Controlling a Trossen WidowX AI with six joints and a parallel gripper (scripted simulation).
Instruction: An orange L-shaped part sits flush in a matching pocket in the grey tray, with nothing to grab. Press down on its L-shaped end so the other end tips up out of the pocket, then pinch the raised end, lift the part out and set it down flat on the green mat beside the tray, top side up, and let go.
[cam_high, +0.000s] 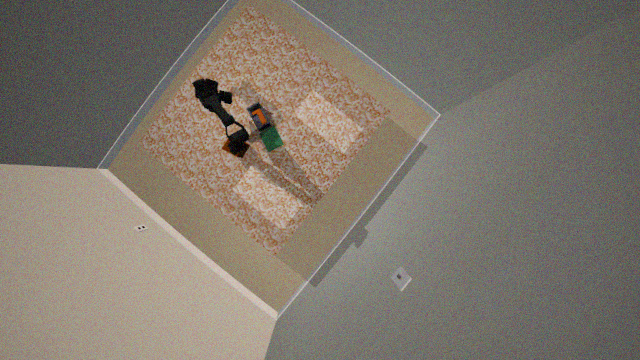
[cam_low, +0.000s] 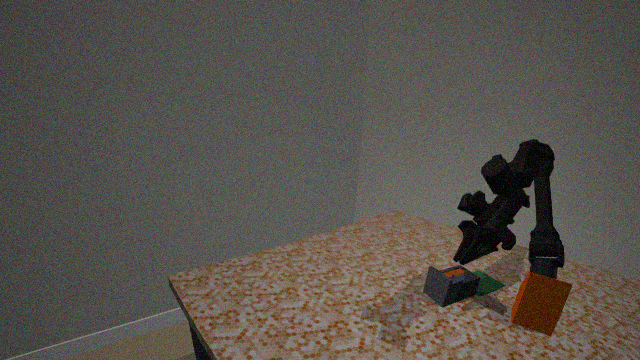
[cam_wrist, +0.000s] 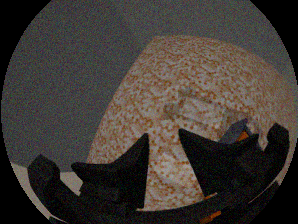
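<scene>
The orange L-shaped part lies 220 mm to the right of my gripper tip, 160 mm below it and 40 mm ahead of it. From my gripper tip the other things lie so: green mat: 360 mm to the right, 230 mm below, 20 mm behind.
</scene>
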